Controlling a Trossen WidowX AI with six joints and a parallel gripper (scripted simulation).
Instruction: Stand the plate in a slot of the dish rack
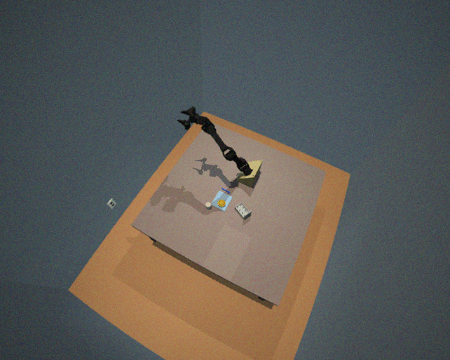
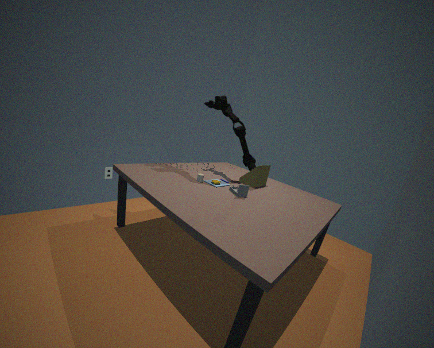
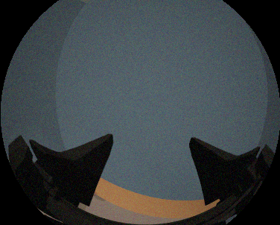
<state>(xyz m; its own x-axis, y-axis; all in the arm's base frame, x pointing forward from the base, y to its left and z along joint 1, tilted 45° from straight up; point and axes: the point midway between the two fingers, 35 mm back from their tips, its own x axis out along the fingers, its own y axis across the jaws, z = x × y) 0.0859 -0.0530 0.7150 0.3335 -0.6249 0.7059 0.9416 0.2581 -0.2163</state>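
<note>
Now: the white cup 550 mm below my gripper tip, 430 mm to the left of it and 280 mm ahead of it. From my gripper tip the other things lie so: light blue mat (570 mm below, 490 mm to the left, 180 mm ahead); yellow plate (560 mm below, 510 mm to the left, 200 mm ahead); dish rack (690 mm to the left, 550 mm below, 170 mm ahead).
</note>
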